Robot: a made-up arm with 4 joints. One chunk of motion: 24 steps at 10 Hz.
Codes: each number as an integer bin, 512 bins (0 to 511) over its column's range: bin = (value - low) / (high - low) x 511, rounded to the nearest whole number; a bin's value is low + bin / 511 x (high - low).
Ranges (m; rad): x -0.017..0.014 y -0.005..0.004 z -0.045..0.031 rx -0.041..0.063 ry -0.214..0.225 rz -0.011..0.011
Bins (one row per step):
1: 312 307 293 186 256 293
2: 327 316 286 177 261 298
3: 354 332 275 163 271 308
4: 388 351 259 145 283 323
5: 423 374 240 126 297 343
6: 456 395 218 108 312 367
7: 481 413 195 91 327 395
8: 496 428 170 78 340 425
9: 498 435 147 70 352 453
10: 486 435 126 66 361 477
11: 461 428 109 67 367 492
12: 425 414 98 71 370 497
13: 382 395 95 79 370 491
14: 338 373 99 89 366 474
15: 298 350 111 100 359 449
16: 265 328 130 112 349 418
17: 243 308 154 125 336 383
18: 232 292 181 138 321 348
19: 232 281 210 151 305 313
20: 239 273 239 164 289 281
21: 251 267 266 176 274 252
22: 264 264 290 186 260 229
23: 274 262 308 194 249 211
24: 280 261 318 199 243 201
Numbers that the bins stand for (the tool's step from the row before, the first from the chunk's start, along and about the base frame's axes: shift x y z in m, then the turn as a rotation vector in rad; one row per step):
1: 0.00193 0.00041 -0.00142 -0.00314 0.00593 0.00161
2: 0.00284 0.00057 -0.00246 -0.00498 0.01023 0.00183
3: 0.00448 0.00085 -0.00410 -0.00783 0.01882 0.00226
4: 0.00654 0.00118 -0.00648 -0.01149 0.02913 0.00291
5: 0.00866 0.00159 -0.00931 -0.01536 0.04115 0.00377
6: 0.01066 0.00196 -0.01258 -0.01902 0.05404 0.00480
7: 0.01218 0.00227 -0.01600 -0.02248 0.06693 0.00601
8: 0.01309 0.00254 -0.01972 -0.02513 0.07809 0.00730
9: 0.01321 0.00266 -0.02314 -0.02675 0.08840 0.00850
10: 0.01248 0.00266 -0.02626 -0.02757 0.09614 0.00954
11: 0.01097 0.00254 -0.02879 -0.02736 0.10129 0.01018
12: 0.00878 0.00229 -0.03042 -0.02655 0.10387 0.01040
13: 0.00617 0.00196 -0.03087 -0.02492 0.10387 0.01014
14: 0.00350 0.00157 -0.03028 -0.02289 0.10043 0.00941
15: 0.00108 0.00116 -0.02849 -0.02065 0.09442 0.00833
16: -0.00092 0.00078 -0.02567 -0.01821 0.08583 0.00700
17: -0.00226 0.00042 -0.02210 -0.01556 0.07466 0.00549
18: -0.00293 0.00014 -0.01808 -0.01291 0.06177 0.00398
19: -0.00293 -0.00005 -0.01377 -0.01027 0.04803 0.00248
20: -0.00250 -0.00019 -0.00945 -0.00762 0.03428 0.00110
21: -0.00177 -0.00030 -0.00544 -0.00518 0.02139 -0.00015
22: -0.00098 -0.00035 -0.00187 -0.00314 0.00937 -0.00114
23: -0.00038 -0.00039 0.00081 -0.00152 -0.00008 -0.00192
24: -0.00001 -0.00040 0.00230 -0.00050 -0.00524 -0.00235

